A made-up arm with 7 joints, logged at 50 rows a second.
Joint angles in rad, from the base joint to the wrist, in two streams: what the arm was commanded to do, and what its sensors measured. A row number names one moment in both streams.
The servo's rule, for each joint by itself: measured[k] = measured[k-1] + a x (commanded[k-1-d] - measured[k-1]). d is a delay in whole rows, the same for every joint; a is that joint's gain. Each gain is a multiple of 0.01, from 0.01 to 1. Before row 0 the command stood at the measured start. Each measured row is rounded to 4 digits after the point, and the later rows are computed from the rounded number. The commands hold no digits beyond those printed.
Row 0, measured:
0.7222, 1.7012, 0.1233, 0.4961, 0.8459, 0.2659, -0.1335
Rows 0 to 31, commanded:
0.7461, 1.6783, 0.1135, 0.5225, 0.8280, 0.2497, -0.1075
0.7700, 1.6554, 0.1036, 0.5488, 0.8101, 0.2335, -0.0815
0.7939, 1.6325, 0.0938, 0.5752, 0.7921, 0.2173, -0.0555
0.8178, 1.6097, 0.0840, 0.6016, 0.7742, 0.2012, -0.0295
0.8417, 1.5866, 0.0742, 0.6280, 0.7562, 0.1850, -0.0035
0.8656, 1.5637, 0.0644, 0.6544, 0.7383, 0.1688, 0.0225
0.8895, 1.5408, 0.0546, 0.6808, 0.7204, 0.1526, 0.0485
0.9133, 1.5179, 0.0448, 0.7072, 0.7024, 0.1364, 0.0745
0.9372, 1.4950, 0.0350, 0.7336, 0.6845, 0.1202, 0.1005
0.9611, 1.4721, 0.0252, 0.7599, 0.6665, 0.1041, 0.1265
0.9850, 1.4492, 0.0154, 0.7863, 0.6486, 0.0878, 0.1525
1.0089, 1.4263, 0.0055, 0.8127, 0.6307, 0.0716, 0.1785
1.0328, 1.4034, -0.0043, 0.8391, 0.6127, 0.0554, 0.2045
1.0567, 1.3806, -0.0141, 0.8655, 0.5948, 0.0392, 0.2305
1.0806, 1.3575, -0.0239, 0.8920, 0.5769, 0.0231, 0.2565
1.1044, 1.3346, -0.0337, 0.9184, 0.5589, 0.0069, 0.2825
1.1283, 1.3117, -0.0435, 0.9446, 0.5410, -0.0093, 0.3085
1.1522, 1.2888, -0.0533, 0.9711, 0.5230, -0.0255, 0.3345
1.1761, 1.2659, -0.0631, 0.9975, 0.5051, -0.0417, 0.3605
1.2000, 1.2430, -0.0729, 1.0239, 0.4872, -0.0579, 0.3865
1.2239, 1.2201, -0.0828, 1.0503, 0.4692, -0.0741, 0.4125
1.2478, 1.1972, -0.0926, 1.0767, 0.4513, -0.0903, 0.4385
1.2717, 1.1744, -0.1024, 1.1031, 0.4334, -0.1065, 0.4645
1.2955, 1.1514, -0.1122, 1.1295, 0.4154, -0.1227, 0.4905
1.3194, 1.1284, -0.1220, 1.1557, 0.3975, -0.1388, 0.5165
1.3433, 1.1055, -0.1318, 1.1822, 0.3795, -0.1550, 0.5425
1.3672, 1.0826, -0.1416, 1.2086, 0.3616, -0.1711, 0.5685
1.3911, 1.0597, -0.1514, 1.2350, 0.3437, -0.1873, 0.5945
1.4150, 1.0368, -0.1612, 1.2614, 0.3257, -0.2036, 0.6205
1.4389, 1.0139, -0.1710, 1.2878, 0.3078, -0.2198, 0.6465
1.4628, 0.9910, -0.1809, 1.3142, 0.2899, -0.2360, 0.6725
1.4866, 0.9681, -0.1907, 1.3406, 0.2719, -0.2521, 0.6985
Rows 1 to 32, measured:
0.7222, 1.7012, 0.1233, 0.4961, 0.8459, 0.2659, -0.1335
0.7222, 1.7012, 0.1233, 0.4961, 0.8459, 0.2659, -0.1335
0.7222, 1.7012, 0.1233, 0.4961, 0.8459, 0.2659, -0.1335
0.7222, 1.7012, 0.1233, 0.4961, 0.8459, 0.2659, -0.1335
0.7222, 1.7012, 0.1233, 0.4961, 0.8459, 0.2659, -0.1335
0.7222, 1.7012, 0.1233, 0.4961, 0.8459, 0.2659, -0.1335
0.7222, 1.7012, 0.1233, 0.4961, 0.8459, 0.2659, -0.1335
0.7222, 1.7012, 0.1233, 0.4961, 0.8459, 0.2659, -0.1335
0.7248, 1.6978, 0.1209, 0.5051, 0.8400, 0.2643, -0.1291
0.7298, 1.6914, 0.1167, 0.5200, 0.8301, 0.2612, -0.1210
0.7369, 1.6826, 0.1112, 0.5388, 0.8176, 0.2568, -0.1099
0.7458, 1.6717, 0.1047, 0.5602, 0.8033, 0.2512, -0.0962
0.7563, 1.6589, 0.0974, 0.5833, 0.7878, 0.2446, -0.0804
0.7683, 1.6446, 0.0895, 0.6075, 0.7715, 0.2370, -0.0629
0.7816, 1.6290, 0.0811, 0.6324, 0.7546, 0.2286, -0.0440
0.7961, 1.6123, 0.0724, 0.6578, 0.7374, 0.2194, -0.0239
0.8116, 1.5947, 0.0634, 0.6836, 0.7199, 0.2095, -0.0028
0.8280, 1.5763, 0.0542, 0.7095, 0.7023, 0.1990, 0.0192
0.8453, 1.5572, 0.0449, 0.7356, 0.6846, 0.1879, 0.0419
0.8633, 1.5376, 0.0354, 0.7618, 0.6668, 0.1763, 0.0651
0.8819, 1.5175, 0.0259, 0.7881, 0.6489, 0.1642, 0.0888
0.9011, 1.4970, 0.0163, 0.8144, 0.6310, 0.1517, 0.1129
0.9208, 1.4761, 0.0067, 0.8408, 0.6131, 0.1388, 0.1373
0.9410, 1.4549, -0.0030, 0.8672, 0.5952, 0.1256, 0.1620
0.9616, 1.4334, -0.0127, 0.8935, 0.5773, 0.1121, 0.1869
0.9826, 1.4117, -0.0224, 0.9199, 0.5594, 0.0983, 0.2120
1.0039, 1.3898, -0.0322, 0.9463, 0.5415, 0.0843, 0.2372
1.0255, 1.3678, -0.0420, 0.9727, 0.5236, 0.0701, 0.2626
1.0473, 1.3456, -0.0518, 0.9991, 0.5056, 0.0557, 0.2881
1.0694, 1.3233, -0.0616, 1.0255, 0.4877, 0.0411, 0.3137
1.0917, 1.3010, -0.0714, 1.0519, 0.4698, 0.0263, 0.3393
1.1141, 1.2786, -0.0812, 1.0783, 0.4518, 0.0114, 0.3650
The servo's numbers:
d 8
a 0.11 0.15 0.24 0.34 0.33 0.10 0.17

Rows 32 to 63, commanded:
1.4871, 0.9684, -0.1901, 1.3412, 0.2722, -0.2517, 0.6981
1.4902, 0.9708, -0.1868, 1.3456, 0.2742, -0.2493, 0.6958
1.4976, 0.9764, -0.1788, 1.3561, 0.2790, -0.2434, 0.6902
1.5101, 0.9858, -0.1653, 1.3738, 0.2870, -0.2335, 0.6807
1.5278, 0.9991, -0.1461, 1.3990, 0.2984, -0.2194, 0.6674
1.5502, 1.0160, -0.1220, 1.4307, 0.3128, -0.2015, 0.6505
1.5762, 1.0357, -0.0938, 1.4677, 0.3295, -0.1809, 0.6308
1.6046, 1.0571, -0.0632, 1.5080, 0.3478, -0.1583, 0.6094
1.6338, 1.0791, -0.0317, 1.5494, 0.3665, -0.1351, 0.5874
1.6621, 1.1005, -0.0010, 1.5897, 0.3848, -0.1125, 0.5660
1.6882, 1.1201, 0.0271, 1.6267, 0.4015, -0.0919, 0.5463
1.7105, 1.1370, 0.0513, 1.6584, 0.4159, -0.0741, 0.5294
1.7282, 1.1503, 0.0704, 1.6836, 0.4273, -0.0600, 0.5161
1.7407, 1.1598, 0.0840, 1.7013, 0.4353, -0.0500, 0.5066
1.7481, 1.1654, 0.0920, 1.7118, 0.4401, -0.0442, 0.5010
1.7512, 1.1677, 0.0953, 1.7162, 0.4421, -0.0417, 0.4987
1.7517, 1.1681, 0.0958, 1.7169, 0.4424, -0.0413, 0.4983
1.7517, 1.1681, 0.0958, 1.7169, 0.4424, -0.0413, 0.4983
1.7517, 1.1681, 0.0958, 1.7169, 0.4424, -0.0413, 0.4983
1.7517, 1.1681, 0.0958, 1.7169, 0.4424, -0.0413, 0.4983
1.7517, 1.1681, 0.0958, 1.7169, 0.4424, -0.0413, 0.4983
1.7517, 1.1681, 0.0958, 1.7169, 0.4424, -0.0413, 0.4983
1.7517, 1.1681, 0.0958, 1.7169, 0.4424, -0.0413, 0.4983
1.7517, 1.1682, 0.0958, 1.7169, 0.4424, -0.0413, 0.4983
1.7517, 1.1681, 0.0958, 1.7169, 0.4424, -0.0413, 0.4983
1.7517, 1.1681, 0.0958, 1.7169, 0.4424, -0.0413, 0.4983
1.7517, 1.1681, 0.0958, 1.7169, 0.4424, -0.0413, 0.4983
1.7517, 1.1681, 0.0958, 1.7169, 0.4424, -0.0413, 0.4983
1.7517, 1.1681, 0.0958, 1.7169, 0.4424, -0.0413, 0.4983
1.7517, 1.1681, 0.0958, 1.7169, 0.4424, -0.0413, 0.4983
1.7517, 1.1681, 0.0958, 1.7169, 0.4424, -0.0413, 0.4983
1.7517, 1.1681, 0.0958, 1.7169, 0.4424, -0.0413, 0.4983
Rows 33 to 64, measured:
1.1367, 1.2561, -0.0910, 1.1046, 0.4339, -0.0036, 0.3908
1.1594, 1.2335, -0.1008, 1.1310, 0.4159, -0.0187, 0.4166
1.1823, 1.2109, -0.1106, 1.1574, 0.3980, -0.0339, 0.4424
1.2053, 1.1882, -0.1204, 1.1838, 0.3801, -0.0492, 0.4683
1.2284, 1.1655, -0.1302, 1.2102, 0.3621, -0.0646, 0.4942
1.2516, 1.1428, -0.1400, 1.2366, 0.3442, -0.0801, 0.5201
1.2748, 1.1200, -0.1498, 1.2630, 0.3263, -0.0957, 0.5460
1.2981, 1.0972, -0.1596, 1.2894, 0.3083, -0.1113, 0.5719
1.3189, 1.0779, -0.1669, 1.3070, 0.2964, -0.1253, 0.5934
1.3377, 1.0618, -0.1717, 1.3201, 0.2891, -0.1377, 0.6108
1.3553, 1.0490, -0.1734, 1.3323, 0.2858, -0.1483, 0.6243
1.3723, 1.0395, -0.1715, 1.3464, 0.2862, -0.1568, 0.6339
1.3894, 1.0334, -0.1654, 1.3643, 0.2902, -0.1631, 0.6396
1.4071, 1.0308, -0.1550, 1.3869, 0.2977, -0.1669, 0.6415
1.4257, 1.0315, -0.1403, 1.4144, 0.3082, -0.1683, 0.6397
1.4454, 1.0353, -0.1218, 1.4462, 0.3213, -0.1673, 0.6345
1.4661, 1.0419, -0.1002, 1.4813, 0.3362, -0.1641, 0.6265
1.4877, 1.0507, -0.0764, 1.5182, 0.3522, -0.1589, 0.6162
1.5098, 1.0611, -0.0516, 1.5551, 0.3685, -0.1522, 0.6043
1.5319, 1.0725, -0.0269, 1.5902, 0.3841, -0.1444, 0.5916
1.5535, 1.0842, -0.0035, 1.6220, 0.3984, -0.1360, 0.5788
1.5741, 1.0955, 0.0175, 1.6490, 0.4106, -0.1274, 0.5665
1.5932, 1.1060, 0.0354, 1.6704, 0.4203, -0.1191, 0.5554
1.6106, 1.1153, 0.0498, 1.6860, 0.4275, -0.1114, 0.5458
1.6261, 1.1232, 0.0608, 1.6965, 0.4324, -0.1044, 0.5377
1.6399, 1.1299, 0.0692, 1.7034, 0.4357, -0.0981, 0.5310
1.6522, 1.1356, 0.0756, 1.7080, 0.4379, -0.0924, 0.5254
1.6631, 1.1405, 0.0804, 1.7110, 0.4394, -0.0873, 0.5208
1.6728, 1.1446, 0.0841, 1.7130, 0.4404, -0.0827, 0.5170
1.6815, 1.1481, 0.0869, 1.7143, 0.4411, -0.0786, 0.5138
1.6892, 1.1511, 0.0890, 1.7152, 0.4415, -0.0749, 0.5112
1.6961, 1.1537, 0.0906, 1.7158, 0.4418, -0.0715, 0.5090

